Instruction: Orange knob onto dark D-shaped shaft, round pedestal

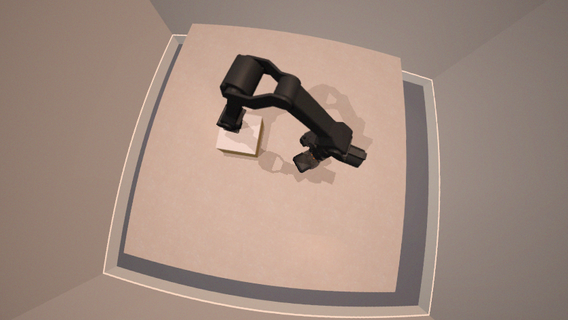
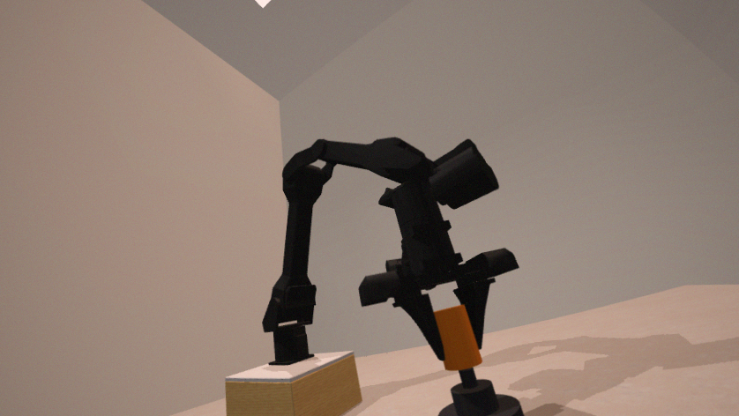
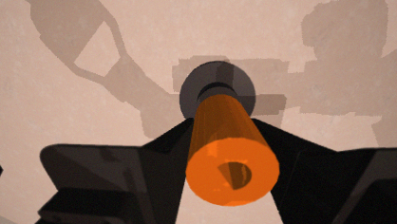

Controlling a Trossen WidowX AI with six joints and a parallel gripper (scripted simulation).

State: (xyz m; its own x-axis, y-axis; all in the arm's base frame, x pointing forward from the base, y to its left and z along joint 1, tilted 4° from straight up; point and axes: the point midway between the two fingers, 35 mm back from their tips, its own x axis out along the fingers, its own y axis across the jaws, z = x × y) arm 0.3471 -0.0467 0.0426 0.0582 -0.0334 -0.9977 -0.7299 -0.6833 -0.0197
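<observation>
My gripper tip is 2 cm below the orange knob. Round my gripper tip: round dark pedestal (4 cm below).
</observation>
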